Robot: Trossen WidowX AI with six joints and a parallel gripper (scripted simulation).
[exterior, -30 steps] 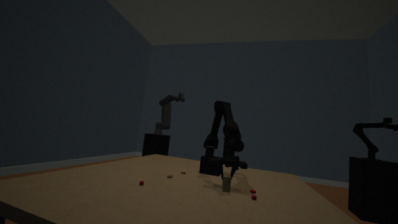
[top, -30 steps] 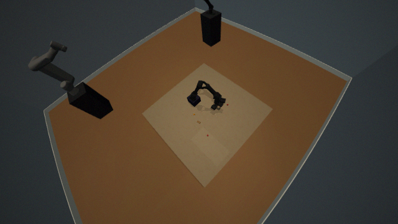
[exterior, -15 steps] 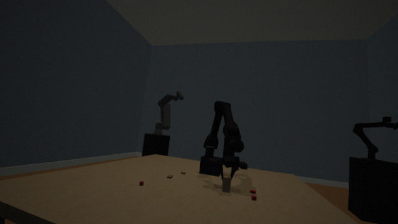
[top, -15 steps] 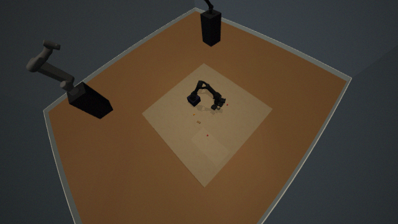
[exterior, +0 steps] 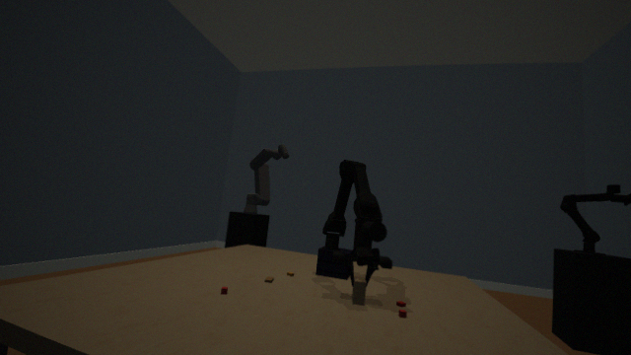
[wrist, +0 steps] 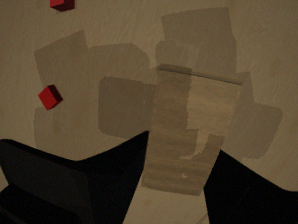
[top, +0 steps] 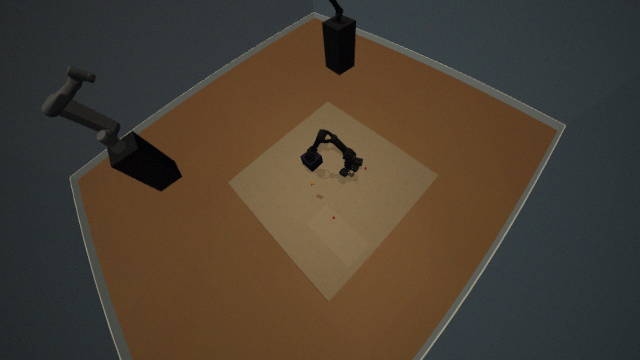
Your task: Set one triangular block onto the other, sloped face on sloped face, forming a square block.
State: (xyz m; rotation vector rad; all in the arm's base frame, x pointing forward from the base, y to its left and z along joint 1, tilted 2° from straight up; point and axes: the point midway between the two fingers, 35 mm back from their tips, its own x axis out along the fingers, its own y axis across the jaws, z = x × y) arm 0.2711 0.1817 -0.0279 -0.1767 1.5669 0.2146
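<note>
The triangular block is 10 mm above my gripper tip. The rest, counted from my gripper tip: tan piece 320 mm to the right, 40 mm below.
</note>
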